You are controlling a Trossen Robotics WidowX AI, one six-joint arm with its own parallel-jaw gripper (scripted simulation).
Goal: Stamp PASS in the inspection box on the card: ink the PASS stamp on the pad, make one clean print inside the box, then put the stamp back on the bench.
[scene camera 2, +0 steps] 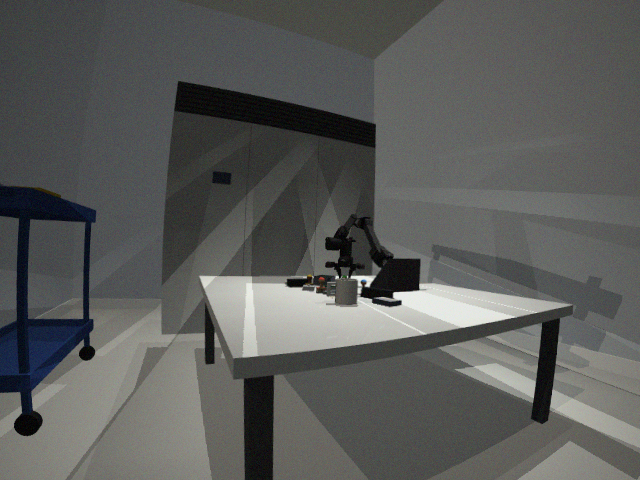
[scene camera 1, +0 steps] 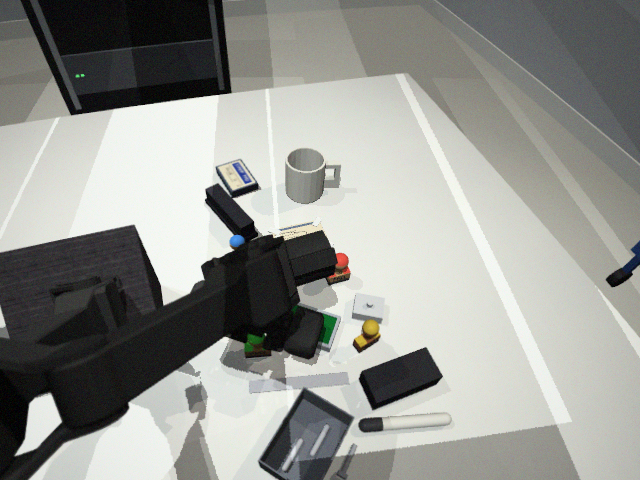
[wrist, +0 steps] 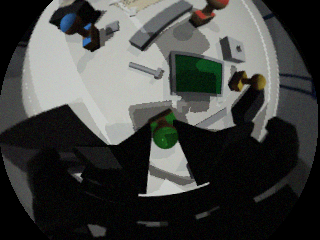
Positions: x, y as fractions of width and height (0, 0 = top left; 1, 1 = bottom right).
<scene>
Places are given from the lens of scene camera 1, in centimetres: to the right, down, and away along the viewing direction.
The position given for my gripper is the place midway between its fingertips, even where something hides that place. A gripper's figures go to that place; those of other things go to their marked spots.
my gripper (scene camera 1: 0.40, 0.72): -10, 16, 61
marker (scene camera 1: 0.59, 0.88): 8, 26, 55
black block (scene camera 1: 0.62, 0.79): 11, 20, 58
</scene>
